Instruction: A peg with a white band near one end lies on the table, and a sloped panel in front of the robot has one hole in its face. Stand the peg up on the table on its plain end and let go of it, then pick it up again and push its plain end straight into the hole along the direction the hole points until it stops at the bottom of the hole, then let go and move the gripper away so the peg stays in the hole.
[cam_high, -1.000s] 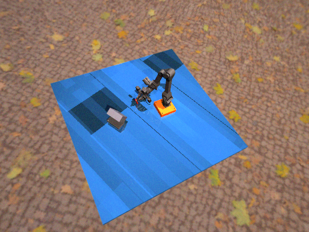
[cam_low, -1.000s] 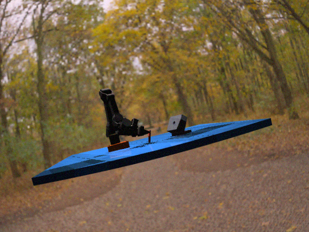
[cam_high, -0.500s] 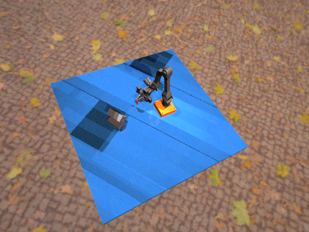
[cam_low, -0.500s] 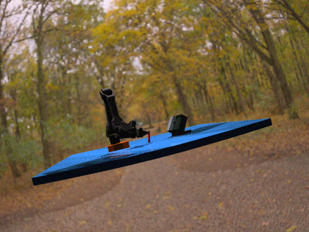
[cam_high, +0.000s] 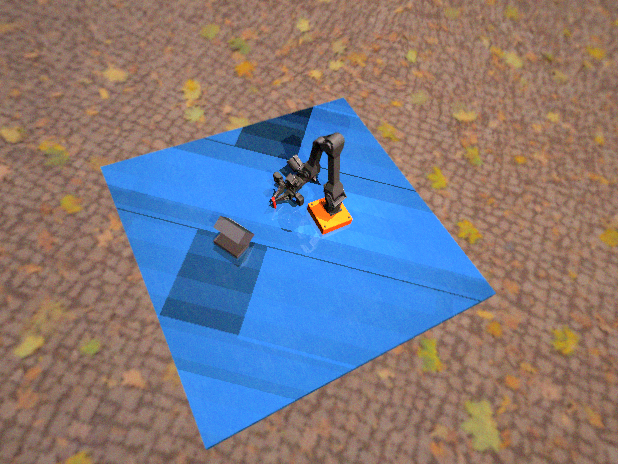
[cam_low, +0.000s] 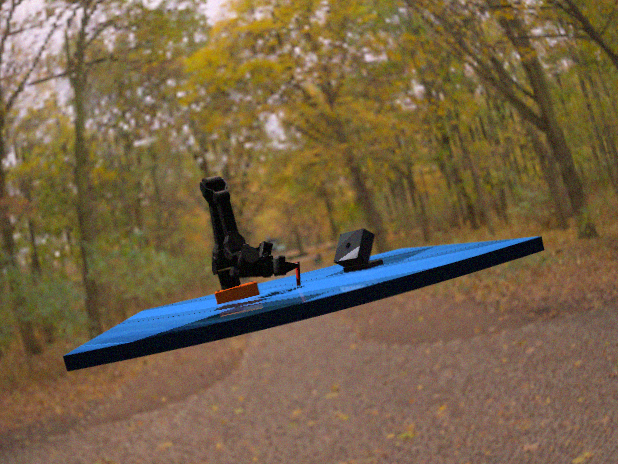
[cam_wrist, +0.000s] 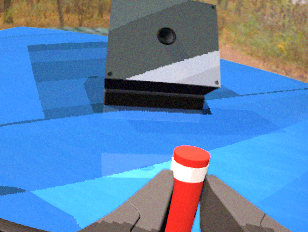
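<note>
Right now the red peg is 10 mm below my gripper tip. The rest, counted from my gripper tip: dark foot 250 mm ahead, 70 mm to the left, 60 mm below; grey sloped panel 230 mm ahead, 60 mm to the left, 10 mm above.
</note>
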